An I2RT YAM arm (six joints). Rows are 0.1 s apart.
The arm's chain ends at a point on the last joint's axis. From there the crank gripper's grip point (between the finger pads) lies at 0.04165 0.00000 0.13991 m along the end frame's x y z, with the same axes.
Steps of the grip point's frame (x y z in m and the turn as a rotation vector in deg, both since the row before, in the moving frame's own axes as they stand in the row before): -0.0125, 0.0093, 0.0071, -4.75, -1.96, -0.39; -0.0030, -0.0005, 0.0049, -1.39, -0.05, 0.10; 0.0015, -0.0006, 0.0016, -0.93, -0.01, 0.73; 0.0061, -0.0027, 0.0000, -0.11, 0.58, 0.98; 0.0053, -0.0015, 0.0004, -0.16, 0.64, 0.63; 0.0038, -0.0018, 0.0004, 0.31, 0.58, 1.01; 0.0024, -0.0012, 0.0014, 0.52, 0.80, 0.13; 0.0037, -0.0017, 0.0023, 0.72, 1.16, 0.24
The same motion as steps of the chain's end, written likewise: -0.0077, -0.0021, 0.0062, -4.75, -1.96, -0.39; -0.0029, -0.0040, 0.0049, -1.39, -0.05, 0.10; 0.0015, -0.0034, 0.0016, -0.93, -0.01, 0.73; 0.0047, -0.0037, 0.0004, -0.11, 0.58, 0.98; 0.0037, -0.0024, 0.0009, -0.16, 0.64, 0.63; 0.0024, -0.0018, 0.0008, 0.31, 0.58, 1.01; 0.0004, 0.0000, 0.0020, 0.52, 0.80, 0.13; 0.0009, -0.0001, 0.0032, 0.72, 1.16, 0.24
